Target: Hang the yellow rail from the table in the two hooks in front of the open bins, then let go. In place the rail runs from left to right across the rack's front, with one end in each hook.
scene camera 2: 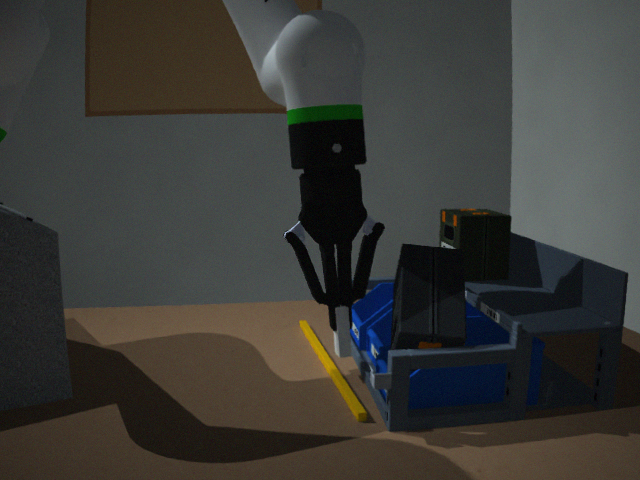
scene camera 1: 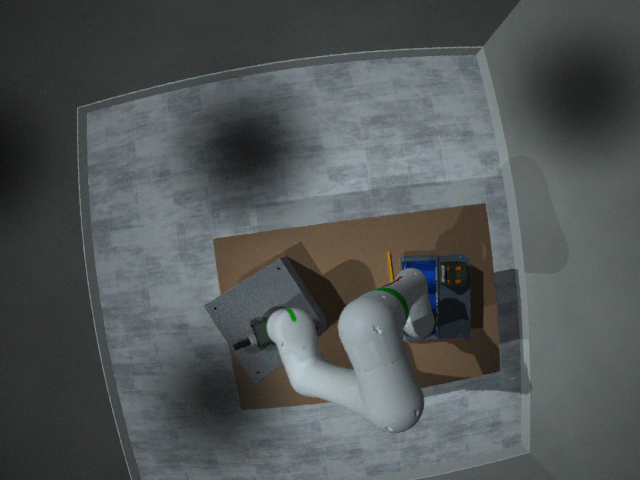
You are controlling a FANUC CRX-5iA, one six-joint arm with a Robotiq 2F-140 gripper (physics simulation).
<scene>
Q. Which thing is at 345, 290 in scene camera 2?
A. My gripper.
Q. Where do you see a yellow rail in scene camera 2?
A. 357, 409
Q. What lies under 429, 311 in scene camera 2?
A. A dark box.
</scene>
